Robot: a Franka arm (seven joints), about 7 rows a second.
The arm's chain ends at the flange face. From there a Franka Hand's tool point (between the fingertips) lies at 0.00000 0.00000 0.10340 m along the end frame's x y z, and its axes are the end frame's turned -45 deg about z.
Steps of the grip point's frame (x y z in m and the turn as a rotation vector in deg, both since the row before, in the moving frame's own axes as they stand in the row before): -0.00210 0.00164 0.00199 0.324 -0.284 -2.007; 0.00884 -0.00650 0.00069 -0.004 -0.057 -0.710; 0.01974 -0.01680 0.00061 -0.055 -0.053 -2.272; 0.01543 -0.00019 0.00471 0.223 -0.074 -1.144; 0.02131 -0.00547 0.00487 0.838 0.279 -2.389
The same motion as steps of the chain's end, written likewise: 0.00045 0.00268 0.00199 0.028 -0.430 -2.007; 0.00172 -0.01093 0.00069 -0.043 -0.037 -0.710; 0.00207 -0.02598 0.00061 -0.076 0.001 -2.272; 0.01116 -0.01086 0.00471 0.105 -0.210 -1.144; 0.01194 -0.01753 0.00488 0.790 -0.395 -2.389
